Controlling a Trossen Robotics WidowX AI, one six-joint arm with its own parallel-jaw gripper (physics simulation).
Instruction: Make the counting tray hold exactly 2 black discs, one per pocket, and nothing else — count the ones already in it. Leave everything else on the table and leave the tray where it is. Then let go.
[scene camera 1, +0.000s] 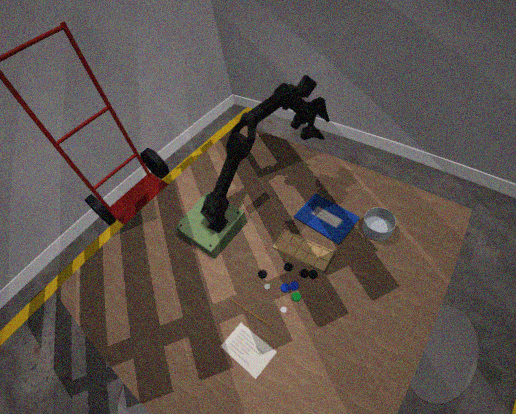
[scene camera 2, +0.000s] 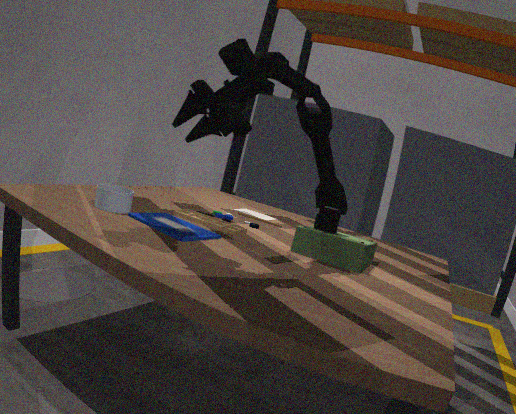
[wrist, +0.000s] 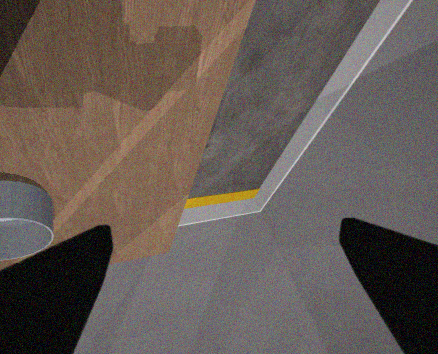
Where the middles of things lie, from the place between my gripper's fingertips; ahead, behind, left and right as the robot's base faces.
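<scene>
The tan counting tray (scene camera 1: 301, 249) sits 420 mm to the right of my hand, 90 mm ahead of it and 250 mm below it. Then there is the bowl (scene camera 2: 112, 198), which I see a good way to the right of my hand, some way below it and well ahead of it.
</scene>
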